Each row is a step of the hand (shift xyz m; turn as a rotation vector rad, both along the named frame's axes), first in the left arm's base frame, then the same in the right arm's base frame.
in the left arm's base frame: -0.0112 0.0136 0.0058 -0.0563 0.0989 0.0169
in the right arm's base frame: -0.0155 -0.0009 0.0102 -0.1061 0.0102 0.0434
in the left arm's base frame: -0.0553 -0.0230 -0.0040 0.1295 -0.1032 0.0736
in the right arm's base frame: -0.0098 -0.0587 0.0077 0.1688 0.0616 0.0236
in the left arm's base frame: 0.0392 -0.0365 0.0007 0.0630 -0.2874 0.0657
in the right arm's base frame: 0.0501 0.0125 -0.0142 0.2859 -0.0950 0.0101
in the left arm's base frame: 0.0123 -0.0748 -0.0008 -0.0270 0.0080 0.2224
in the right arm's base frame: 0.0679 -0.0308 -0.0134 0.0346 0.0160 0.2209
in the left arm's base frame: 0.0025 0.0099 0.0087 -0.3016 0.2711 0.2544
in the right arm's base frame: -0.0048 0.0088 0.0089 -0.3135 -0.0617 0.3565
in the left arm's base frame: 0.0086 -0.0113 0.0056 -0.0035 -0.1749 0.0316
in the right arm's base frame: 0.0151 0.0018 0.0017 0.1509 -0.0935 0.0090
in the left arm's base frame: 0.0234 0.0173 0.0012 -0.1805 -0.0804 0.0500
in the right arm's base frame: -0.0023 0.0289 -0.0028 -0.0119 -0.1850 0.0848
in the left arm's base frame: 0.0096 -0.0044 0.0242 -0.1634 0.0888 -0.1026
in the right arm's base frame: 0.0144 0.0092 0.0201 -0.1811 -0.1018 -0.0443
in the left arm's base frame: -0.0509 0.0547 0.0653 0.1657 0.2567 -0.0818
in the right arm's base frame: -0.0548 -0.0021 0.0827 -0.1494 0.2642 -0.0891
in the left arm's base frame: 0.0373 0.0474 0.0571 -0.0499 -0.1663 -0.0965
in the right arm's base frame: -0.0064 0.0653 0.0509 0.0888 -0.1466 -0.1004
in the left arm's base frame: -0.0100 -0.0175 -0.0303 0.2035 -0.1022 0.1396
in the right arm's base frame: 0.0020 -0.0224 -0.0286 0.2215 0.1332 0.0676
